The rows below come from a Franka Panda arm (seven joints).
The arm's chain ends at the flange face. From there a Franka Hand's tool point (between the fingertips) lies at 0.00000 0.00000 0.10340 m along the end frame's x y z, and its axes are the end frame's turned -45 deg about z.
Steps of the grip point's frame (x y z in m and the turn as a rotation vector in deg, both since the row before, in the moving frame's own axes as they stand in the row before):
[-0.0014 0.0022 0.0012 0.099 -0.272 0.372]
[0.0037 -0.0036 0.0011 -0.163 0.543 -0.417]
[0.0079 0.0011 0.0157 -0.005 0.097 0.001]
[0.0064 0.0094 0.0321 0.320 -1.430 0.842]
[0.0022 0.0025 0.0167 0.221 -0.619 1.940]
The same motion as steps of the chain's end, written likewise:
[0.0010 0.0023 0.0012 -0.122 -0.262 0.372]
[-0.0008 -0.0047 0.0011 0.269 0.499 -0.417]
[0.0062 -0.0047 0.0157 0.065 0.072 0.001]
[0.0134 0.0007 0.0321 -0.785 -1.237 0.842]
[0.0044 -0.0003 0.0167 -0.281 -0.594 1.940]

